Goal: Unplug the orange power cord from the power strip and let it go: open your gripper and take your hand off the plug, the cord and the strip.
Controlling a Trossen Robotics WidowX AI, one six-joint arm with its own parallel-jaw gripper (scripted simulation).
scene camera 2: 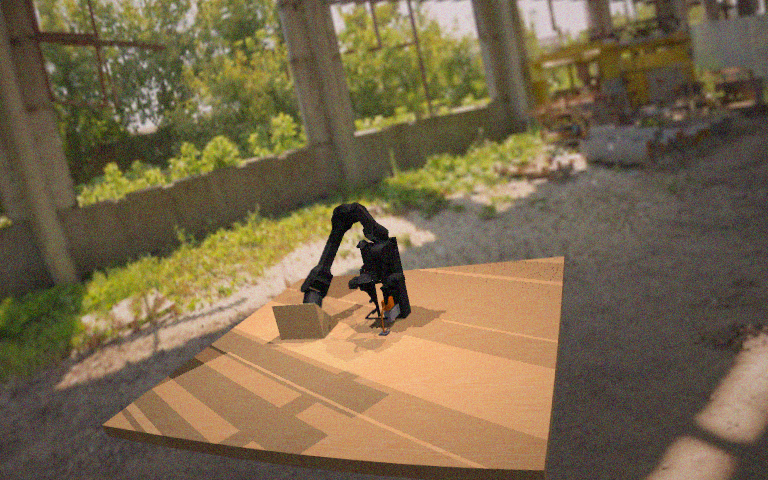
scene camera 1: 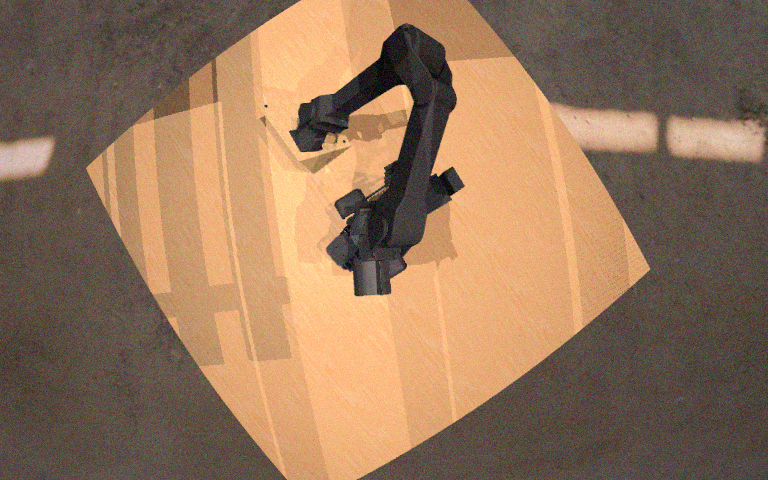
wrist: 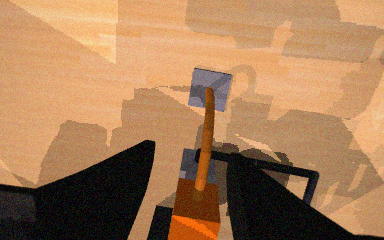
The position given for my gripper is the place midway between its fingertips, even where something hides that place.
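There's my gripper (scene camera 1: 371, 237), and you'd find the gripper (scene camera 2: 381, 304) in another scene view too, plus the wrist view has my gripper (wrist: 191, 156) as well.
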